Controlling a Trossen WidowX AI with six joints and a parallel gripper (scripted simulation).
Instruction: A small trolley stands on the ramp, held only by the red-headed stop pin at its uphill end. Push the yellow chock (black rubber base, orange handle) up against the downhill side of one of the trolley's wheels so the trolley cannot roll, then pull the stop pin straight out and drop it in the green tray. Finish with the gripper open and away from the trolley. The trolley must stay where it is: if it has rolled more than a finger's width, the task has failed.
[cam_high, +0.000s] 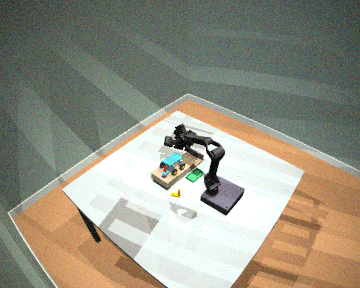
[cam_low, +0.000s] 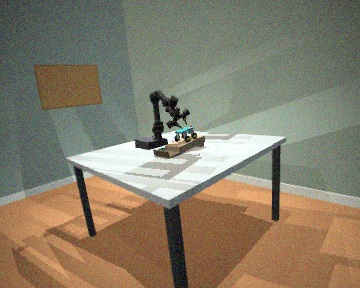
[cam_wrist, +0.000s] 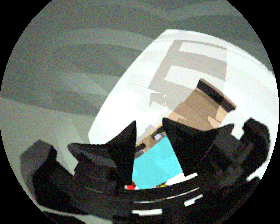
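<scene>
My gripper tip is now 16 cm to the right of the red-headed stop pin, 8 cm past it and 6 cm above it. The rest, counted from my gripper tip: yellow chock: 20 cm to the left, 20 cm behind, 16 cm below; trolley: 8 cm below, 7 cm to the left, 6 cm behind.
</scene>
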